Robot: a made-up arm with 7 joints.
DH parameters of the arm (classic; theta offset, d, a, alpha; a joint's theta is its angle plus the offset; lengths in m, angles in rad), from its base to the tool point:
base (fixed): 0 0 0 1.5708
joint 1: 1.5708 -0.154 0 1.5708
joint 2: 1.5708 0 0 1.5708
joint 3: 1.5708 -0.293 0 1.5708
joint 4: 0 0 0 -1.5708
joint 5: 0 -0.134 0 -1.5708
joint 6: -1.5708 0 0 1.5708
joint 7: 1.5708 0 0 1.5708
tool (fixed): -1.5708 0 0 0
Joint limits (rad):
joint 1: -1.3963..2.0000
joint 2: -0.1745..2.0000
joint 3: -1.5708..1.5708
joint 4: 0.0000..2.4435
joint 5: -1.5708..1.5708
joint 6: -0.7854..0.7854
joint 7: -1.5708..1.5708
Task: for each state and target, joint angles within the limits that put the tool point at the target. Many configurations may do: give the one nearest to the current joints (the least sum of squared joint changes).
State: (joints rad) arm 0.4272 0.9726 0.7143 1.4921 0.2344 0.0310 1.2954
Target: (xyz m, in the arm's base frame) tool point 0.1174 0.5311 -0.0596
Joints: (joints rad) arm 0.5233 1.1300 0.7048 0.7816 0.2344 0.0310 1.2954
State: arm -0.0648 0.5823 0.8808 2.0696 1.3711 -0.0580 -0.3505
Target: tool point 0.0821 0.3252 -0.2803
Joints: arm -0.0474 0.2667 0.7699 1.4327 1.3711 -0.0580 -0.3505
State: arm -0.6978 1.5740 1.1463 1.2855 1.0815 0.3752 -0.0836
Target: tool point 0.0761 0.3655 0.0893
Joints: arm -0.4903 1.6086 1.3395 2.1858 1.0815 0.3752 -0.0836
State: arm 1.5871 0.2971 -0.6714 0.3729 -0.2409 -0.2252 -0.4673
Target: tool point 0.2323 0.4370 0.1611
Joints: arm 1.8836 0.9242 -0.5074 0.7732 -0.2409 -0.2252 -0.4673
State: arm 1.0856 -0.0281 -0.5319 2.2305 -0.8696 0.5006 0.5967
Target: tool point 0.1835 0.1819 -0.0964
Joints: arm 0.7063 0.3456 -0.4679 2.4416 -0.8696 0.5006 0.5967
